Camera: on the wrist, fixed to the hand. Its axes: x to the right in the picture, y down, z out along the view.
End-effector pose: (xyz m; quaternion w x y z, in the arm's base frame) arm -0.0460 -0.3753 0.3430 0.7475 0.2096 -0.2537 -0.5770
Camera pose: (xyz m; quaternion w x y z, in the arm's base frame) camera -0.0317 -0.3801 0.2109 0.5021 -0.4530 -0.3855 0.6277
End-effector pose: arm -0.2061 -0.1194 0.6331 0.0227 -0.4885 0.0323 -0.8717
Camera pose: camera -0.2969 -0.0446 0.5711 0.8115 -0.2317 0.5145 0.1517
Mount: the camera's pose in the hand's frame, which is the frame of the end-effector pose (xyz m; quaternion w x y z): -0.0106 -0.0704 -0.1123 0.0160 -0.0622 -0.2906 0.9547
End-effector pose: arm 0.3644 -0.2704 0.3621 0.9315 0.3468 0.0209 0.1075
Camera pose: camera 0.3544 -0.2525 0.2307 0.0601 0.0012 0.6081 -0.7916
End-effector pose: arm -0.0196 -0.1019 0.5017 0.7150 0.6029 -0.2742 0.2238
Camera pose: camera 0.0320 -0.0034 0.4289 0.2444 0.2316 0.8017 -0.4939
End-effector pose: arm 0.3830 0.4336 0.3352 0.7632 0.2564 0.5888 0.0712
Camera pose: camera 0.2612 0.4034 0.2912 0.1313 0.5395 -0.4616 0.6919
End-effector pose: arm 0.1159 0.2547 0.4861 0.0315 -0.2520 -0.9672 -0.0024
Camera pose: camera 0.0975 0.1858 0.5983 0.2939 0.9301 -0.2161 -0.0431
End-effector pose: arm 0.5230 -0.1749 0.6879 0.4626 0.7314 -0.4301 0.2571
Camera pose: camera 0.5812 -0.0557 0.6970 0.3175 0.3530 0.8555 -0.2065
